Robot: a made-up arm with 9 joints. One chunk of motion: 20 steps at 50 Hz.
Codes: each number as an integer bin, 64 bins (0 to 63) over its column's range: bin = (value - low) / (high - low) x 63, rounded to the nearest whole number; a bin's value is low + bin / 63 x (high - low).
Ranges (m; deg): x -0.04..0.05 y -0.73..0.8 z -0.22..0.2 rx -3..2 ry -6..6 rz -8..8
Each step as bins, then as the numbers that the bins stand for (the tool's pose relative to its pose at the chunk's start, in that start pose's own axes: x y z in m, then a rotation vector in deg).
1 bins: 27 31 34 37 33 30
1 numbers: -0.0014 0.0229 0.0067 -0.06 0.29 -0.38
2 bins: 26 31 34 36 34 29
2 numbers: -0.0029 0.0229 0.0067 -0.14 0.48 -0.63
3 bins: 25 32 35 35 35 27
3 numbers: -0.0043 0.0471 0.0133 -0.22 0.67 -1.14
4 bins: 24 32 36 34 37 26
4 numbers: -0.0057 0.0471 0.0200 -0.30 1.05 -1.40
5 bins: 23 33 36 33 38 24
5 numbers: -0.0071 0.0714 0.0200 -0.38 1.24 -1.90
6 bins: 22 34 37 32 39 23
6 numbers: -0.0086 0.0957 0.0267 -0.46 1.43 -2.16
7 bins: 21 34 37 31 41 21
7 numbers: -0.0100 0.0957 0.0267 -0.54 1.81 -2.67
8 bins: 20 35 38 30 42 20
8 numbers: -0.0114 0.1200 0.0333 -0.62 2.00 -2.92
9 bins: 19 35 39 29 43 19
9 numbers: -0.0129 0.1200 0.0400 -0.70 2.19 -3.17
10 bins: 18 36 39 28 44 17
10 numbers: -0.0143 0.1443 0.0400 -0.78 2.38 -3.68
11 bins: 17 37 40 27 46 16
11 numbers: -0.0157 0.1686 0.0467 -0.86 2.76 -3.94
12 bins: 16 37 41 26 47 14
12 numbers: -0.0171 0.1686 0.0533 -0.94 2.95 -4.44
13 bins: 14 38 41 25 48 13
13 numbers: -0.0200 0.1929 0.0533 -1.02 3.14 -4.70
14 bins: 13 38 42 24 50 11
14 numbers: -0.0214 0.1929 0.0600 -1.10 3.52 -5.21
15 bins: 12 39 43 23 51 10
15 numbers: -0.0229 0.2171 0.0667 -1.17 3.71 -5.46
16 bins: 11 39 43 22 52 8
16 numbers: -0.0243 0.2171 0.0667 -1.25 3.90 -5.97
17 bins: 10 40 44 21 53 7
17 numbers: -0.0257 0.2414 0.0733 -1.33 4.10 -6.22
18 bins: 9 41 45 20 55 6
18 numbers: -0.0271 0.2657 0.0800 -1.41 4.48 -6.48
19 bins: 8 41 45 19 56 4
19 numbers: -0.0286 0.2657 0.0800 -1.49 4.67 -6.98
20 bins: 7 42 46 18 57 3
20 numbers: -0.0300 0.2900 0.0867 -1.57 4.86 -7.24
